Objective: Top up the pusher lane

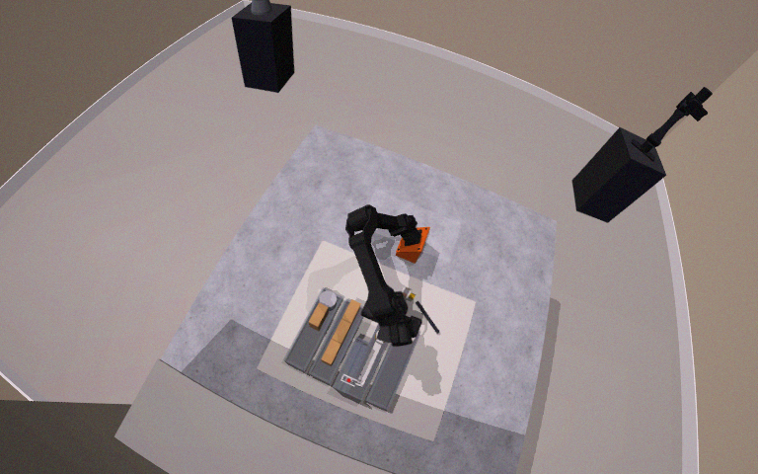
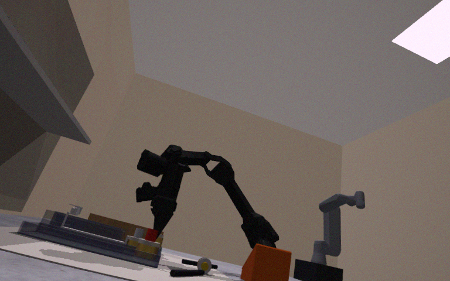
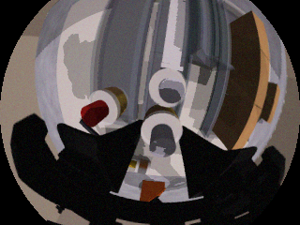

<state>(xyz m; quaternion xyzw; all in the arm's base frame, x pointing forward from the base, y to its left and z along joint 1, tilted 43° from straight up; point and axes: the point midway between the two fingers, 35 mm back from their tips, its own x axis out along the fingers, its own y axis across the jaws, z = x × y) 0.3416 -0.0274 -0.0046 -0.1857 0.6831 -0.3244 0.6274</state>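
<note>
Now: the lane rack 150 mm ahead of my gripper tip, 50 mm to the right of it and 30 mm below it.
</note>
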